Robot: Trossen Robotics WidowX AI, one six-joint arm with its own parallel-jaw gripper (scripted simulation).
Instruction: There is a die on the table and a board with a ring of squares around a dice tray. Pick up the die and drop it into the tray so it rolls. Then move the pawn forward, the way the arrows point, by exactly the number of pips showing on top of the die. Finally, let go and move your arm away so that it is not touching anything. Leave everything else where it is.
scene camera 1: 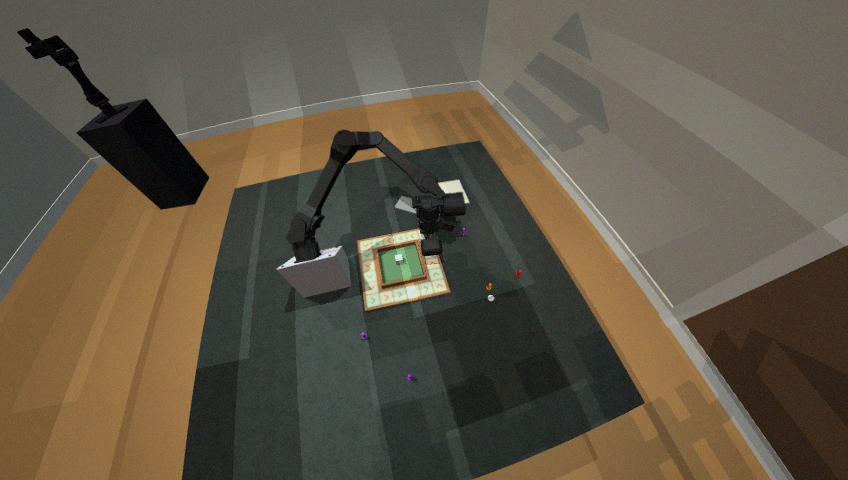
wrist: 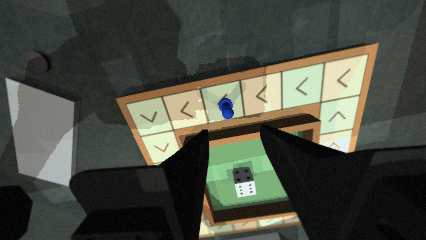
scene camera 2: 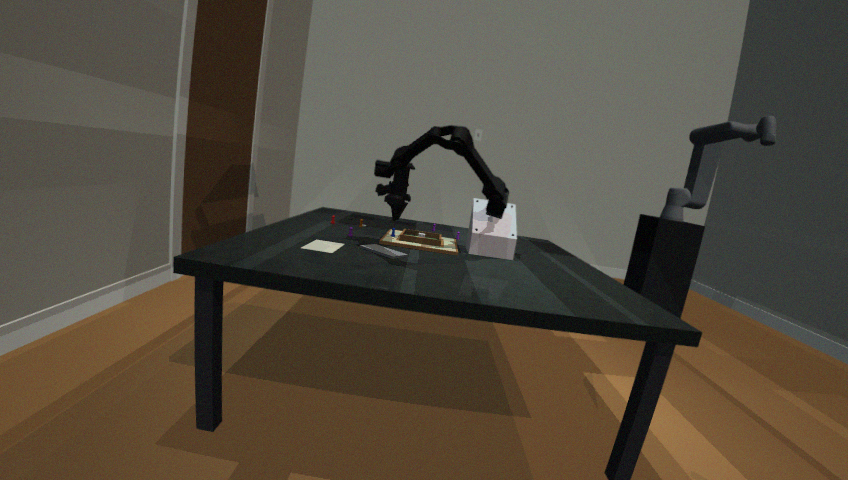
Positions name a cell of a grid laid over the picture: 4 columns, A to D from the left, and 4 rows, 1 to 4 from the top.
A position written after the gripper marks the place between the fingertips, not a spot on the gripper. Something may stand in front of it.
gripper: scene camera 1 C3; wrist C3; scene camera 2 B2
